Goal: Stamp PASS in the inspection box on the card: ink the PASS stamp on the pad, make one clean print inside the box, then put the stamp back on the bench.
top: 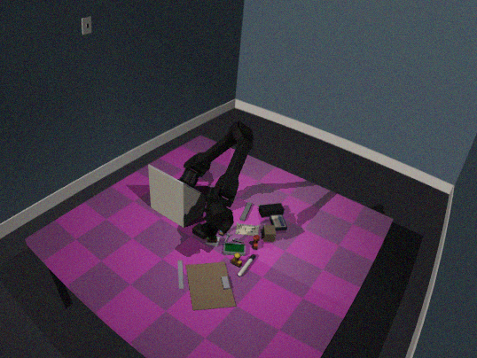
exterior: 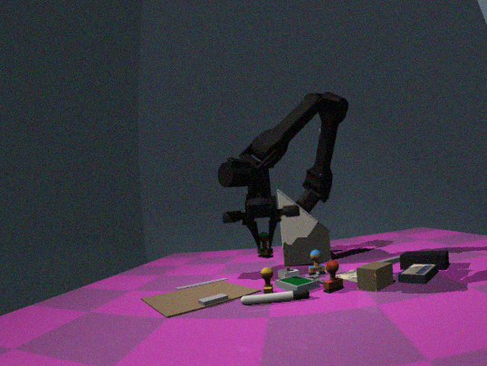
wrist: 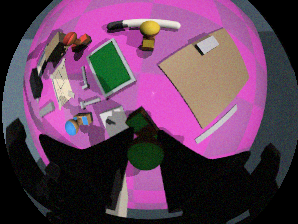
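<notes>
Right now my gripper tip is 80 mm above the green ink pad, 70 mm to the right of it and 70 mm short of it. Also, from my gripper tip: green-knobbed stamp right at my gripper tip; grey box 70 mm below, 50 mm to the left, 30 mm behind; yellow-knobbed stamp 120 mm ahead, 70 mm below, 10 mm to the left.
</notes>
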